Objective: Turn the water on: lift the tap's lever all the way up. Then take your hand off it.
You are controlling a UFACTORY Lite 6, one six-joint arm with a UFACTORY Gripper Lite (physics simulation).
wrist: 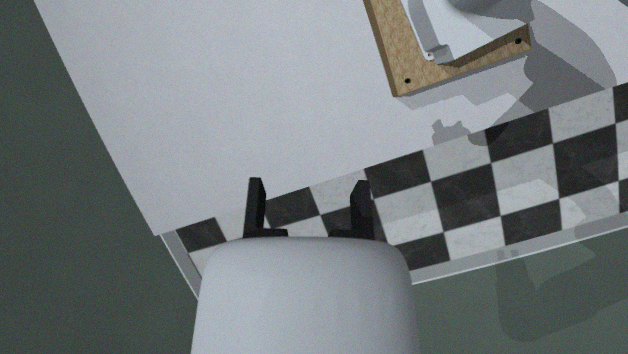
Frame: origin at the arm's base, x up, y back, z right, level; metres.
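Seen in the pictures: end effector, tool point: [308, 209].
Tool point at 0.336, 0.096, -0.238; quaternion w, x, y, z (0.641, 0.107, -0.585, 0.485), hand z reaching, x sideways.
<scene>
A point is followed by its place in that frame, as x, y, z.
My gripper [308, 181] @(0.336, 0.096, -0.238) is open, with its two black fingers apart and nothing between them. It hangs over the checkered strip near the left end of the white surface. A white and grey fixture [480, 32] @(0.072, 0.065, -0.016) on a wooden board is partly in view at the upper right, cut off by the top edge. It is well apart from the fingers, above and to the right of them. I cannot tell from the visible part whether it belongs to the tap. The tap's lever cannot be made out, so its position is not shown.
The wooden board [395, 50] @(-0.006, 0.029, -0.099) has dark screw holes near its corners. A black and white checkered strip [465, 190] runs along the edge of the white surface [200, 100] @(-0.065, -0.079, -0.460), with a grey rim [465, 262] outside it. Shadows fall near the board. Dark green floor lies beyond.
</scene>
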